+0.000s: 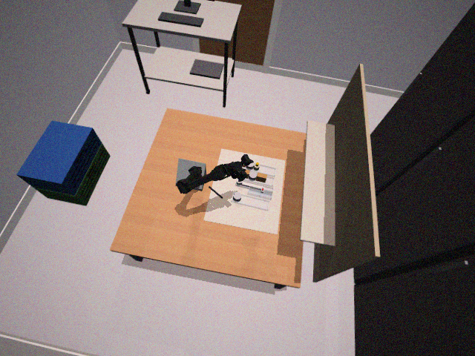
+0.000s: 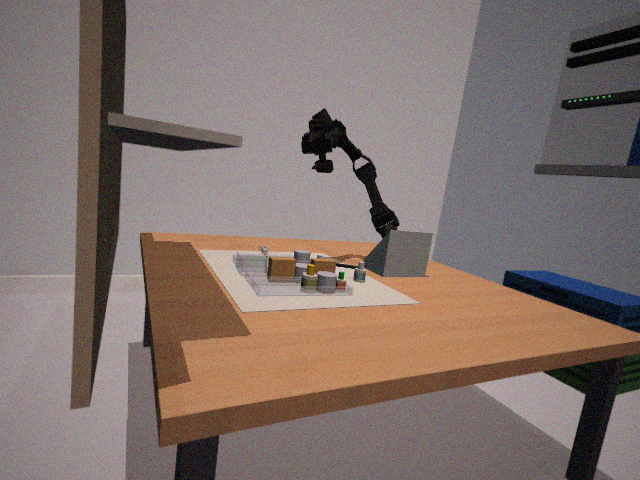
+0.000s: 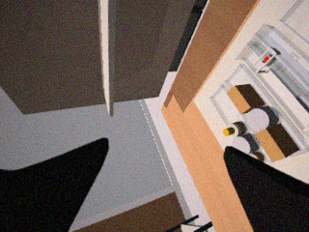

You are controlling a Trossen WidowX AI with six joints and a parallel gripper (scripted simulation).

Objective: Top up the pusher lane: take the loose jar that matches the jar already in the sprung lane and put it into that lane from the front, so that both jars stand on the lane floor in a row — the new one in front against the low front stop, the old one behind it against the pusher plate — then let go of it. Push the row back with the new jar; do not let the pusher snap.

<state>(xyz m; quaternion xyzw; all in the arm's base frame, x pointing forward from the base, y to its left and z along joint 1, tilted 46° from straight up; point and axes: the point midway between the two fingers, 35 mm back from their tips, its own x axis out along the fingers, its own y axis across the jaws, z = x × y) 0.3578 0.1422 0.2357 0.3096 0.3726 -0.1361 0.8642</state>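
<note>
My gripper tip is 20 mm short of the white mat, 40 mm to the right of it and 400 mm above it. Round my gripper tip: shelf 460 mm ahead, 20 mm to the left, 30 mm below; then thin dark rod 210 mm behind, 40 mm to the right, 390 mm below; then red mark 130 mm ahead, 10 mm to the left, 320 mm below.
</note>
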